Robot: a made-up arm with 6 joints. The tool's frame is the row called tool.
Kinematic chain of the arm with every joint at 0, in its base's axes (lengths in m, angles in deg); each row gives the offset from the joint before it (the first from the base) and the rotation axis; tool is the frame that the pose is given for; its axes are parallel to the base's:
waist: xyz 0 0 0.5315 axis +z
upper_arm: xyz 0.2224 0 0 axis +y
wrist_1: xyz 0 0 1.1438 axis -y
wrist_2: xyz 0 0 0.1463 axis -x
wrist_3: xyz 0.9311 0 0 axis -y
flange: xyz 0.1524 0 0 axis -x
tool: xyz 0 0 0
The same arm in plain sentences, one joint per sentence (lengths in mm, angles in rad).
The arm has six revolute joints in a row. What follows holds with every joint at zero, and every direction is one of the base frame's. The first joint lies 531.5 mm along +z from the base frame's origin and rotates about +z. The second joint lies 222.4 mm along +x from the first joint and rotates about +y. The third joint lies 1143.8 mm along +z from the second joint and rotates about -y. The fourth joint lies 146.3 mm along +z from the third joint and rotates about -x. The fifth joint lies 931.1 mm along +x from the fourth joint and rotates about -y. The sixth joint lies 152.4 mm along +x from the fifth joint and rotates about -x. The tool frame, which is the frame that the pose is given for, lies at the same point as the sixth joint; its axes are parallel to the base frame's.
